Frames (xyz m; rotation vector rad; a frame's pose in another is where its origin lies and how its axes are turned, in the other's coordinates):
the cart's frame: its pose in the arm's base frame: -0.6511 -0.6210 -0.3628 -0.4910 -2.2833 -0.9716
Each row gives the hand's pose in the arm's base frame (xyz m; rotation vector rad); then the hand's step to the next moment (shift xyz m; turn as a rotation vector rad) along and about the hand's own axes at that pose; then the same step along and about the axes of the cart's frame.
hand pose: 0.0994 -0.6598 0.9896 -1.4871 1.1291 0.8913
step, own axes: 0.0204 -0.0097 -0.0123 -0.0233 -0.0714 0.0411
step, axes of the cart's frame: -0.0217 -0.0096 -0.0098 -0.0202 0.0829 -0.0072
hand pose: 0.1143 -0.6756 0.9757 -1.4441 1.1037 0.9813
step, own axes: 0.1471 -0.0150 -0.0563 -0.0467 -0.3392 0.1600
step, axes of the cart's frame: -0.1310 -0.0887 -0.0038 -0.1497 0.3445 -0.0418
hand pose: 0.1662 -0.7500 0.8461 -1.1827 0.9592 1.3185
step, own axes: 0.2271 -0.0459 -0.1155 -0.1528 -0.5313 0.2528
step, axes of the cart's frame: -0.2184 -0.1273 0.0559 -0.1805 0.5687 -0.1163
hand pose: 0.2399 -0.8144 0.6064 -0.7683 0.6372 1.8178
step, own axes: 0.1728 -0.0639 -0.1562 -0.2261 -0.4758 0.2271
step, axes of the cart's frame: -0.1875 -0.0906 0.1224 -0.1412 0.5225 -0.1901
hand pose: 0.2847 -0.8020 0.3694 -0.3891 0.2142 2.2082
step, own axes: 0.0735 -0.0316 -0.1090 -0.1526 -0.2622 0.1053
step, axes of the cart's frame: -0.0830 -0.0363 0.1004 -0.1014 0.2769 -0.1271
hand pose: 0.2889 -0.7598 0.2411 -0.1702 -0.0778 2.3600
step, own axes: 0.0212 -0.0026 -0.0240 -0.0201 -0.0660 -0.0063
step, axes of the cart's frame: -0.0078 -0.0073 0.0303 -0.0406 0.0562 -0.0004
